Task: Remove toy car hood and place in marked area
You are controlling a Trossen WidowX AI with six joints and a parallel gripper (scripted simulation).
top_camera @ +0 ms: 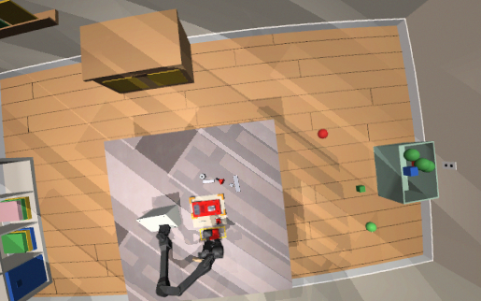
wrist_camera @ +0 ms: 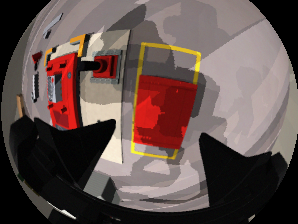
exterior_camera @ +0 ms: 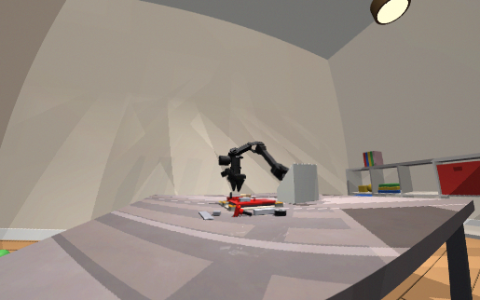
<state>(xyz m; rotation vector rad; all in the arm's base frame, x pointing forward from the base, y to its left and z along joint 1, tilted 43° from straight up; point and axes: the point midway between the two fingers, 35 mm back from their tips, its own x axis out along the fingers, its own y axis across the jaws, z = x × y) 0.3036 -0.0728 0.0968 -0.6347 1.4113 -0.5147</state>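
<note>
Now: the hood 40 mm below my gripper tip.
</note>
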